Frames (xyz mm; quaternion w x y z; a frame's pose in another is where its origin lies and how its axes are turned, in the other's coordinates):
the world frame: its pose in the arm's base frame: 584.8 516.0 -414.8 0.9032 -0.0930 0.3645 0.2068
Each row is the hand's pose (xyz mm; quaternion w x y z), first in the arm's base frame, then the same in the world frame.
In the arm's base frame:
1: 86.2 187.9 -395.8 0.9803 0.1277 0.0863 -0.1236
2: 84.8 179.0 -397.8 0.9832 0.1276 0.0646 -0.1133
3: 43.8 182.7 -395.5 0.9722 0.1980 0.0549 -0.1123
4: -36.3 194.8 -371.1 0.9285 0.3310 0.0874 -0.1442
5: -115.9 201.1 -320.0 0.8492 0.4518 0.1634 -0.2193
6: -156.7 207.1 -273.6 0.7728 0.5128 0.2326 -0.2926
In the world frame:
1: -437.0 -74.6 -400.1 0.8794 0.2694 -0.2943 -0.2598
2: -439.3 -82.0 -405.2 0.8763 0.2613 -0.3159 -0.2531
3: -466.3 -60.6 -427.8 0.8564 0.3215 -0.3353 -0.2252
4: -531.6 -14.8 -456.1 0.8098 0.4559 -0.3145 -0.1935
5: -616.9 25.1 -466.8 0.7392 0.6007 -0.2350 -0.1938
6: -673.9 47.7 -456.9 0.6746 0.6898 -0.1504 -0.2155

